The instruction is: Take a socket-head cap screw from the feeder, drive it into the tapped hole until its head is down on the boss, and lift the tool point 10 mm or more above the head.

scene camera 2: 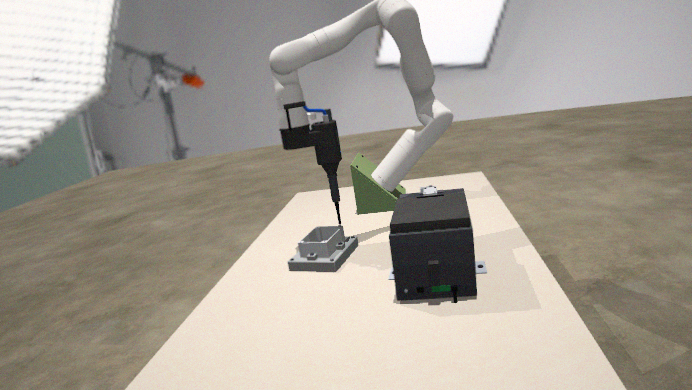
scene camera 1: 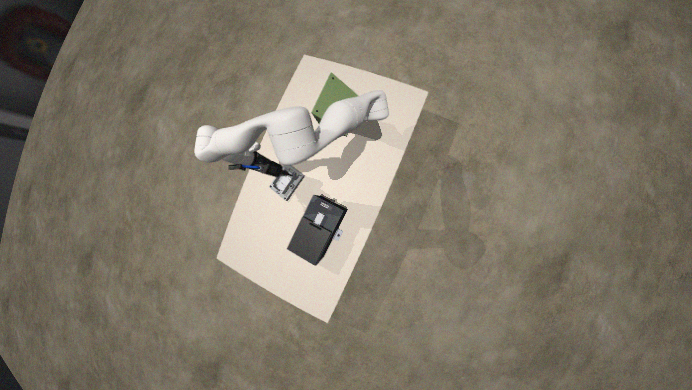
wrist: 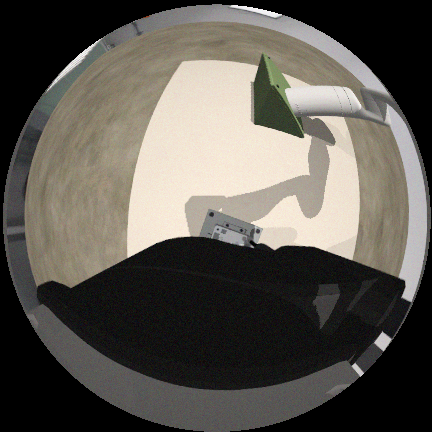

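My screwdriver (scene camera 1: 290, 174) (scene camera 2: 340, 223) (wrist: 252, 243) points down, its thin dark bit tip a very small distance above the back right corner of the grey housing (scene camera 2: 314, 249). A tiny dark spot at the top of the corner boss (scene camera 2: 342, 233) lies just under the tip; whether it is a screw head or the hole is too small to tell. No screw shows clearly on the bit. The housing stands on a grey base plate (scene camera 1: 287, 197) (scene camera 2: 310, 266) (wrist: 206, 225). The black screw feeder (scene camera 1: 309, 241) (scene camera 2: 432, 265) stands to its right in the second scene view. The driver body hides part of the housing in the wrist view.
The green wedge-shaped arm mount (scene camera 1: 327, 95) (scene camera 2: 369, 195) (wrist: 270, 105) stands behind the housing on the pale table top (scene camera 1: 260, 250) (scene camera 2: 320, 345) (wrist: 200, 125). Light metal tabs (scene camera 1: 338, 235) (scene camera 2: 481, 267) stick out from the feeder's side. The white arm (scene camera 1: 292, 135) (scene camera 2: 415, 55) arches above the table.
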